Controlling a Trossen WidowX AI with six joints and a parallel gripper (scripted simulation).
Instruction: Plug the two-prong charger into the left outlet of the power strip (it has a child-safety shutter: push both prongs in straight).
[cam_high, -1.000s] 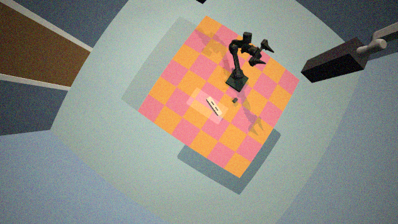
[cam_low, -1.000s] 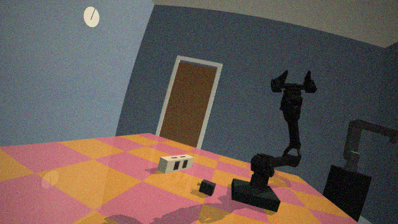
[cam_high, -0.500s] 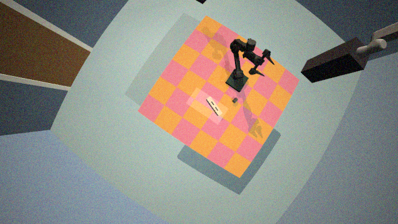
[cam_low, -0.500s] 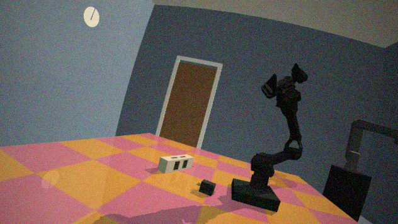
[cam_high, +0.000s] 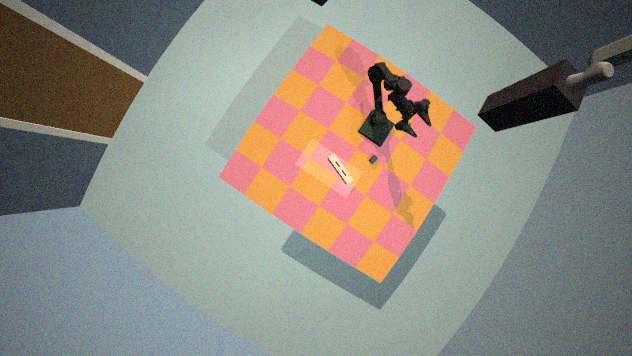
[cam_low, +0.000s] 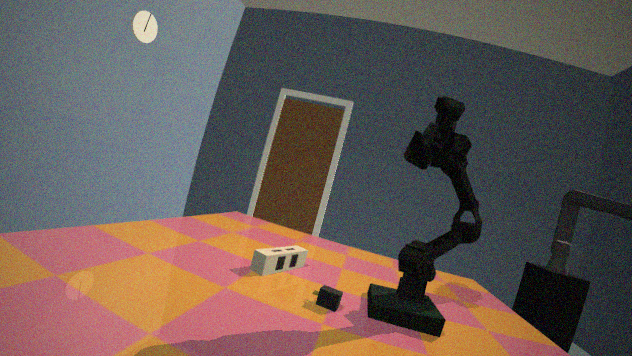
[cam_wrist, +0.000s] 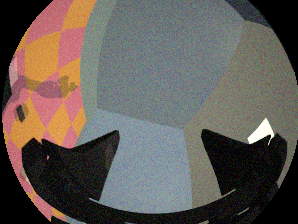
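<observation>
My gripper tip is 120 mm short of the two-prong charger, 30 mm to the left of it and 450 mm above it.
</observation>
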